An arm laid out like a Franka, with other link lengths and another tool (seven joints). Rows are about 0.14 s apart.
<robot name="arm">
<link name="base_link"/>
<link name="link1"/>
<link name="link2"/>
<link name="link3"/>
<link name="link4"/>
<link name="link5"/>
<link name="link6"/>
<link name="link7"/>
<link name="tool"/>
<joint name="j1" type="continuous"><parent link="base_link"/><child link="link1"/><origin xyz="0 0 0.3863" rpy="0 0 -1.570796"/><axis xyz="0 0 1"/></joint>
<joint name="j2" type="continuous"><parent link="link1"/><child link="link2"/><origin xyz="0 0 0" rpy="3.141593 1.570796 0"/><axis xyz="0 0 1"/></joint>
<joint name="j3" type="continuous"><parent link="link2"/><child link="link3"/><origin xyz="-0.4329 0 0" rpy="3.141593 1.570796 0"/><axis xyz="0 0 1"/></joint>
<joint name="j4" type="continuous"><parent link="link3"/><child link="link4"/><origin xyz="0 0.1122 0" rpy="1.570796 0 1.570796"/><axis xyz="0 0 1"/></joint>
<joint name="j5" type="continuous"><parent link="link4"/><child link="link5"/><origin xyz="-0.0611 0.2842 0" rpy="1.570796 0 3.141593"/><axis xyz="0 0 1"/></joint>
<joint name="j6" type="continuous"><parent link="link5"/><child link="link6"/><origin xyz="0 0 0" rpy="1.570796 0 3.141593"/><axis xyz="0 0 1"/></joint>
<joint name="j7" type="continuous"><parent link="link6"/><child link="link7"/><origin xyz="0.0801 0 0" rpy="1.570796 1.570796 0"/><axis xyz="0 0 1"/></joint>
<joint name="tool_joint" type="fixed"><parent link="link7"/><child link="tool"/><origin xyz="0.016 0.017 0.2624" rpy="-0.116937 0 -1.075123"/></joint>
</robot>
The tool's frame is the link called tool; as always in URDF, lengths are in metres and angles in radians. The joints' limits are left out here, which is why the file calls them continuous.
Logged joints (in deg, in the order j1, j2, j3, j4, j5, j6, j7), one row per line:
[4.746 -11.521 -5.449 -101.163 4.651 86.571 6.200]
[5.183 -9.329 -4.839 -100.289 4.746 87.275 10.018]
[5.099 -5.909 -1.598 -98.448 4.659 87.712 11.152]
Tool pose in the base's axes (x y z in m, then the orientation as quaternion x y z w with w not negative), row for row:
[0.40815 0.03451 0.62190 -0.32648 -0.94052 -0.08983 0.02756]
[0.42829 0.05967 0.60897 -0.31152 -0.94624 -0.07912 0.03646]
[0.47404 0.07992 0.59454 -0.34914 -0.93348 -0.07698 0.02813]
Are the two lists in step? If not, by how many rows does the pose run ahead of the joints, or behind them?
The pose runs 1 row ahead of the joints: the pose in row i belongs to the joints in row i + 1.
